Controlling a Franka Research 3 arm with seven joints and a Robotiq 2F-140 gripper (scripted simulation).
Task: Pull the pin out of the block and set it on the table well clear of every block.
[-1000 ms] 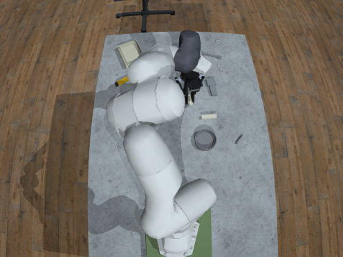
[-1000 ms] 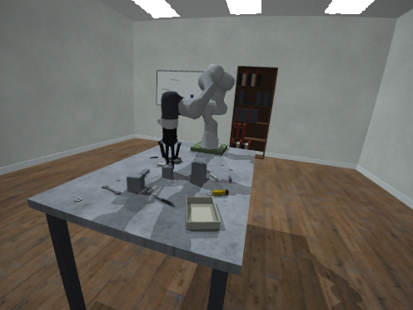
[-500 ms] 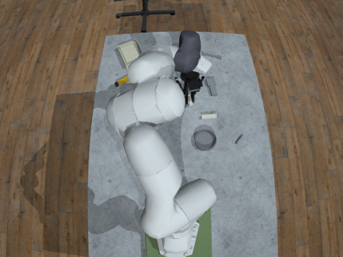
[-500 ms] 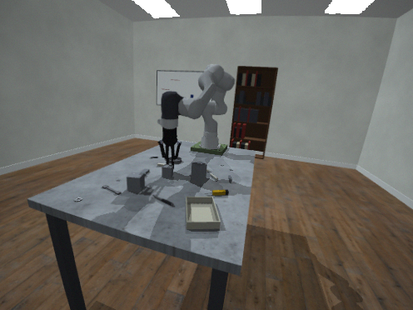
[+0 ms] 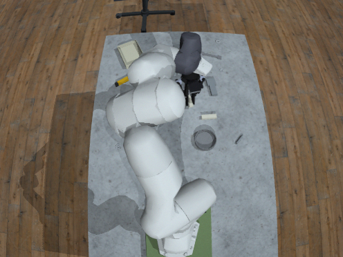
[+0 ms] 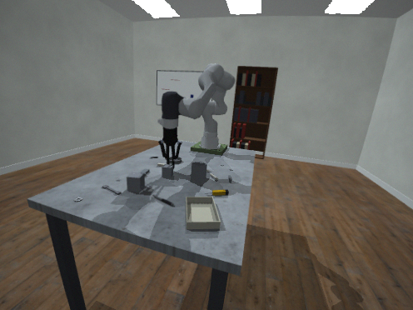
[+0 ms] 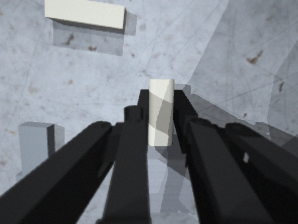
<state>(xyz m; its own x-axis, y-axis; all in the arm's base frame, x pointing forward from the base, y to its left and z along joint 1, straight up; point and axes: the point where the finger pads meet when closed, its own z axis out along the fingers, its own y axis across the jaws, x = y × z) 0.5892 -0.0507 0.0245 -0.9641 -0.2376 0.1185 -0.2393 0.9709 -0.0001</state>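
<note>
My hand is 5 cm short of the grey block, 3 cm above it and 1 cm to the right of it. The rest, counted from my hand: cream piece (9 cm to the right, 7 cm behind, 5 cm below); wrench (32 cm ahead, 13 cm to the right, 5 cm below); grey cup (19 cm behind, 7 cm to the right, 5 cm below).
</note>
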